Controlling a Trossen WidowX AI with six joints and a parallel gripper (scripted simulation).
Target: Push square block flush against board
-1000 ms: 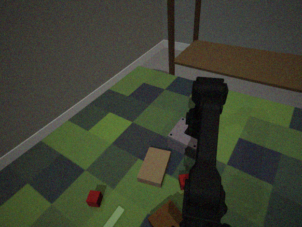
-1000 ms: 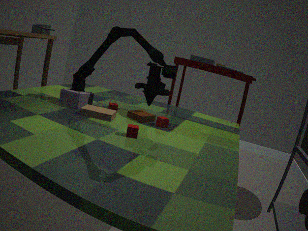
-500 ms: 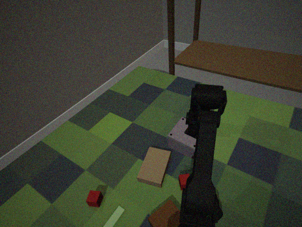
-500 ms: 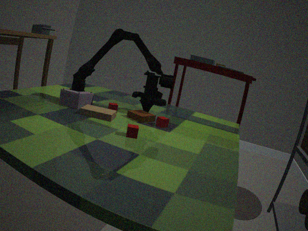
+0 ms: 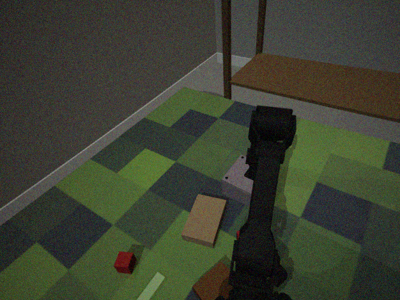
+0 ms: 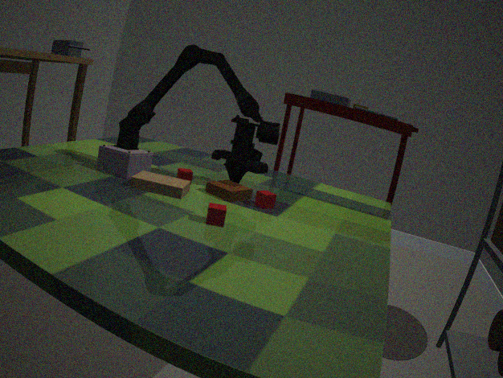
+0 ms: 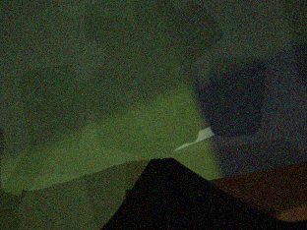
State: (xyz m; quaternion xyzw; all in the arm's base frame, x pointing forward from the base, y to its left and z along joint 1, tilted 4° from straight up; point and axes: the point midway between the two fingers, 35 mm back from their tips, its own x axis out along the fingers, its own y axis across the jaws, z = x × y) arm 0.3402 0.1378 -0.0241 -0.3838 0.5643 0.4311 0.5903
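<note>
Right now the dark brown square block is 10 mm ahead of my gripper tip, 70 mm to the right of it and 10 mm above it. Round my gripper tip: tan board (140 mm behind, 210 mm to the right, 10 mm above).
</note>
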